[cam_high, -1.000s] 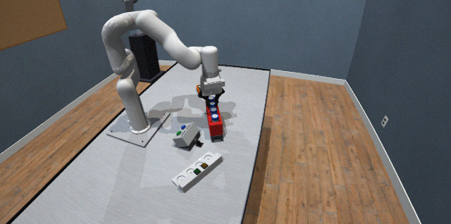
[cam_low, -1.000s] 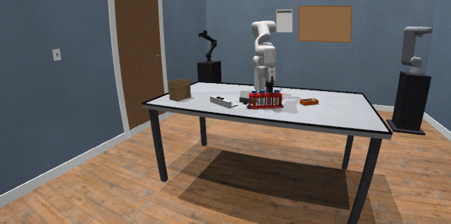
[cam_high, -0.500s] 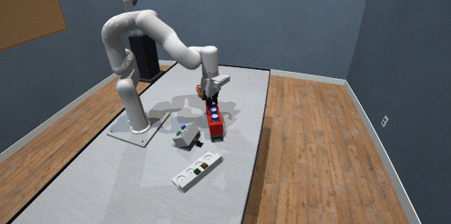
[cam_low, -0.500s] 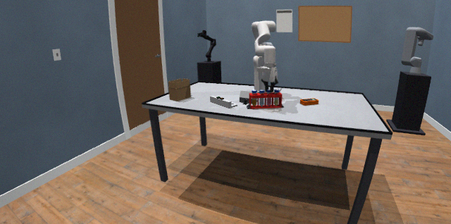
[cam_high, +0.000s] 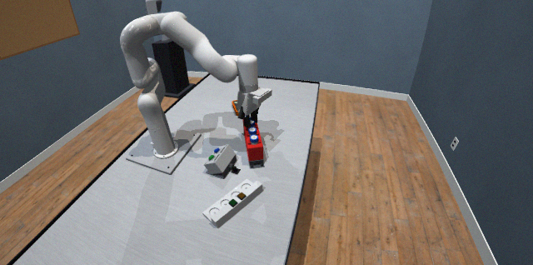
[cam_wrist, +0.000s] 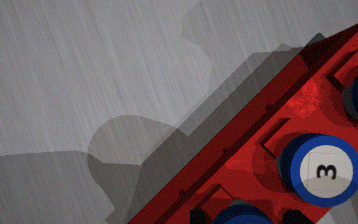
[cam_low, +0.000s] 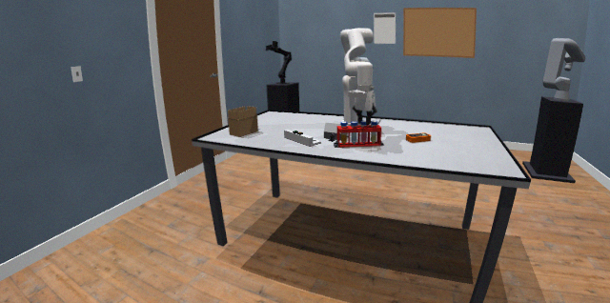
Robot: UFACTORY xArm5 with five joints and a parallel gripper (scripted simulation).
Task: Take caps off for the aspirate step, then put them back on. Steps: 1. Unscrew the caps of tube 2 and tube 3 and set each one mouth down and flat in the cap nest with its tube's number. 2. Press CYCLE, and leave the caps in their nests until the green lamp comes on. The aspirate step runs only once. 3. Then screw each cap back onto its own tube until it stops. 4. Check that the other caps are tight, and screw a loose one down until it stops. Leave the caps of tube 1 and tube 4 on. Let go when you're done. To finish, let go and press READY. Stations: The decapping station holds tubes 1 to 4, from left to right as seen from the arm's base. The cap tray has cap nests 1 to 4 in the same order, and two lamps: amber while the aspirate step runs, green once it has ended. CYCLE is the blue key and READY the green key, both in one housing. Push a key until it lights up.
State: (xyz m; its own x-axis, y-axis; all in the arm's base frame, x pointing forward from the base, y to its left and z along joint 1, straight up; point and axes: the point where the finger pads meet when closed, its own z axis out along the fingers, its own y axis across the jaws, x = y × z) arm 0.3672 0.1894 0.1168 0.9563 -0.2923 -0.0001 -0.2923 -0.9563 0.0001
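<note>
Right now my hand is 10 mm above the blue-rimmed cap. From my hand the other things lie so: grey key housing 180 mm to the right, 80 mm below, 80 mm behind; blue key 160 mm to the right, 90 mm behind, 60 mm below; green key 200 mm to the right, 100 mm behind, 60 mm below.
</note>
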